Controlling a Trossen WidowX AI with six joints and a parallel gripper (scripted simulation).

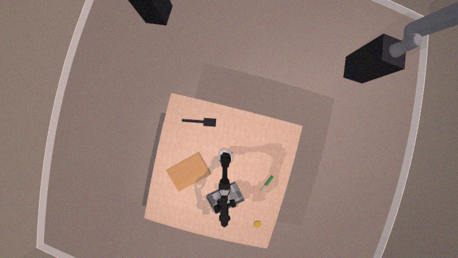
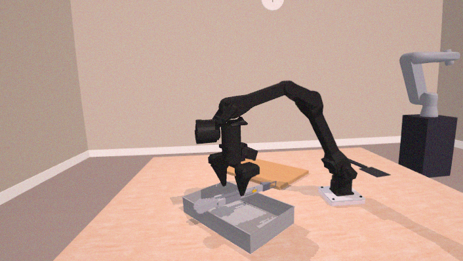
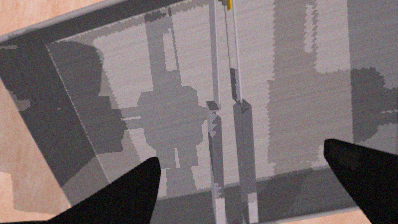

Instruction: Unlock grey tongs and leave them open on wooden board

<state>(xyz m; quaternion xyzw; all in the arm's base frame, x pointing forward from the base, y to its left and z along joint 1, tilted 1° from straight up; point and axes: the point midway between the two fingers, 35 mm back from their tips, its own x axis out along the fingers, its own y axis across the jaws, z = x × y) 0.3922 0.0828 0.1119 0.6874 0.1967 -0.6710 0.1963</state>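
Right now my gripper tip is 60 mm above the grey roasting tin and 10 mm past it. Round my gripper tip: small yellow disc 370 mm to the left, 210 mm ahead, 80 mm below; then wooden board 390 mm to the right, 160 mm behind, 80 mm below; then yellow lock 70 mm behind, 40 mm to the right, 20 mm below.
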